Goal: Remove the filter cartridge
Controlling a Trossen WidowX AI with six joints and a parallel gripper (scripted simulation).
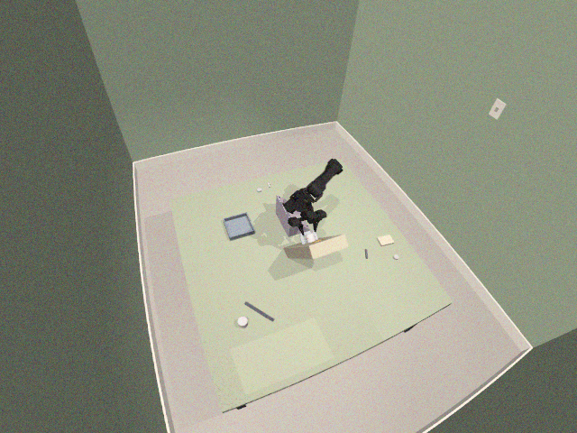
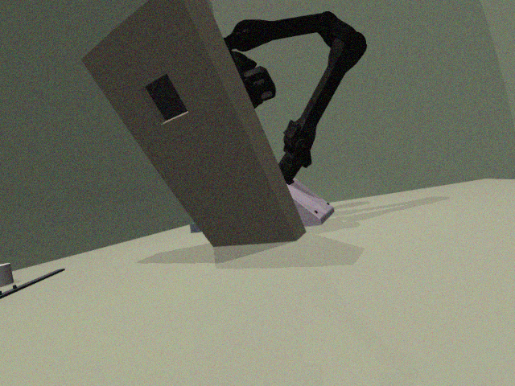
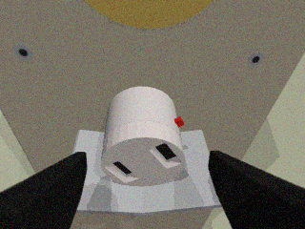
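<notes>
Right now my gripper tip is 2 cm above the round filter cartridge and 1 cm short of it. The rest, counted from my gripper tip: white disc 45 cm to the right, 21 cm ahead, 20 cm below; then service panel 5 cm ahead, 3 cm below; then blue-grey tray 35 cm behind, 25 cm to the right, 21 cm below.
</notes>
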